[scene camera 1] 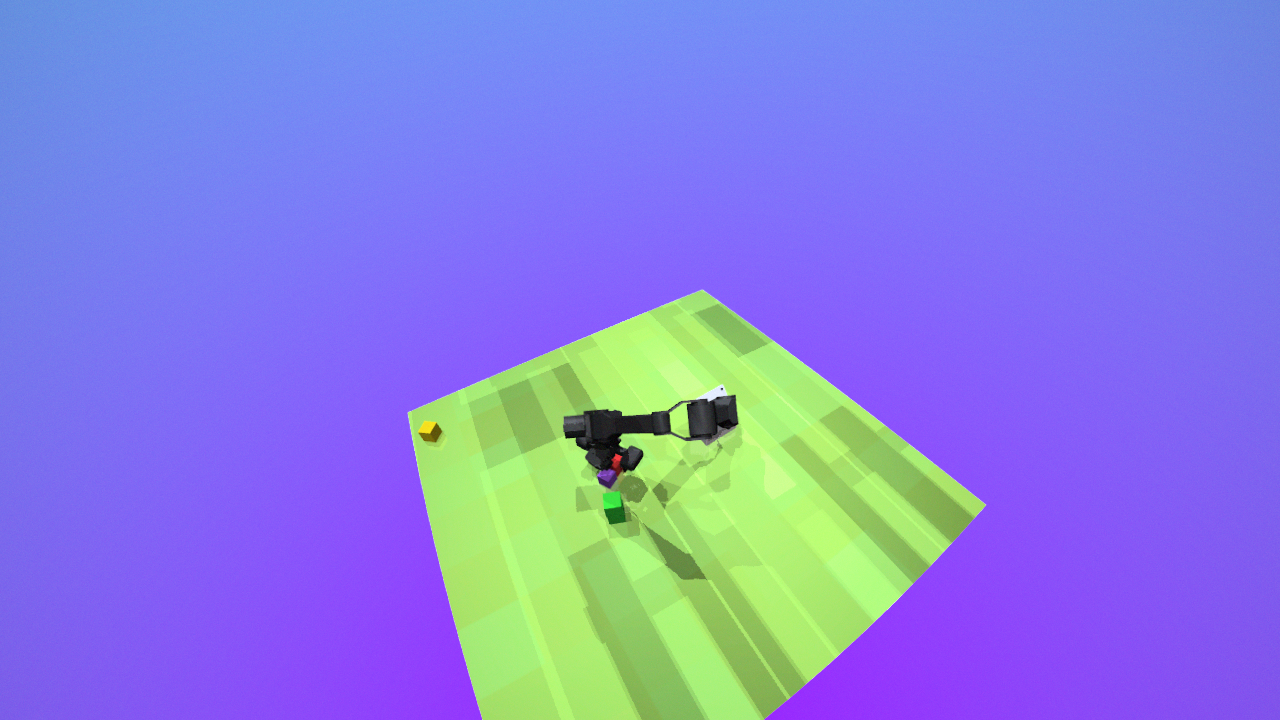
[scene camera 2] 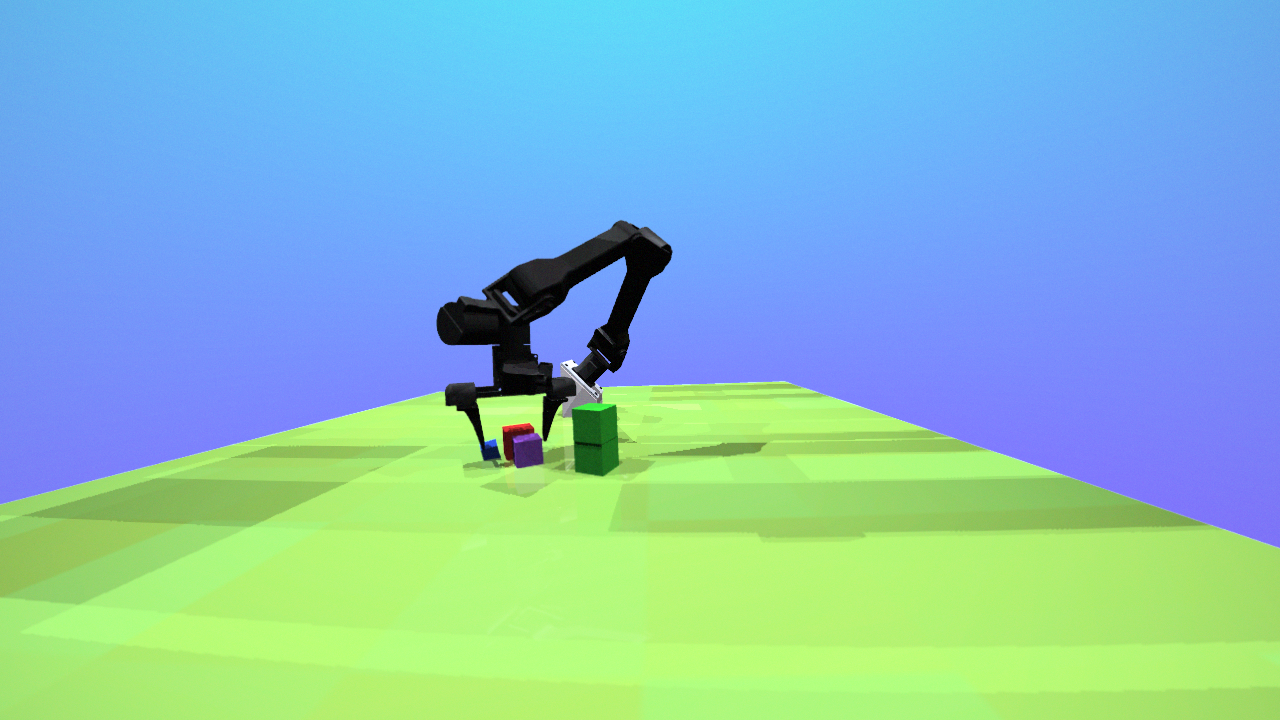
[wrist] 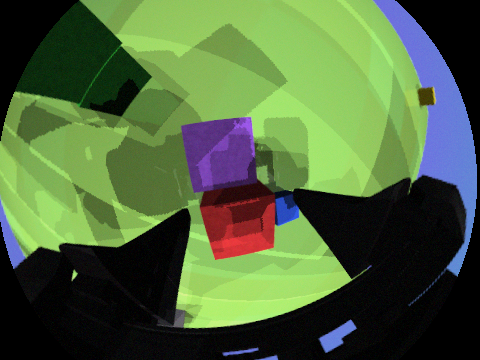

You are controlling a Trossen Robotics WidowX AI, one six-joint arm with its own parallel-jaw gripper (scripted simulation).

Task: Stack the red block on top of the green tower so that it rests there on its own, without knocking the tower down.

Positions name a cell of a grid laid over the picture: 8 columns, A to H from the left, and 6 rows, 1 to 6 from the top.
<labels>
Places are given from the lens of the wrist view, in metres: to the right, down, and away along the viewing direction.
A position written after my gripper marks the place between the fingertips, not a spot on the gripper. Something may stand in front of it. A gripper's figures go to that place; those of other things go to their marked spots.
my gripper (wrist: E4): 0.01, 0.02, 0.10
purple block (wrist: D3): -0.01, -0.01, 0.07
red block (wrist: D4): 0.00, 0.02, 0.07
</labels>
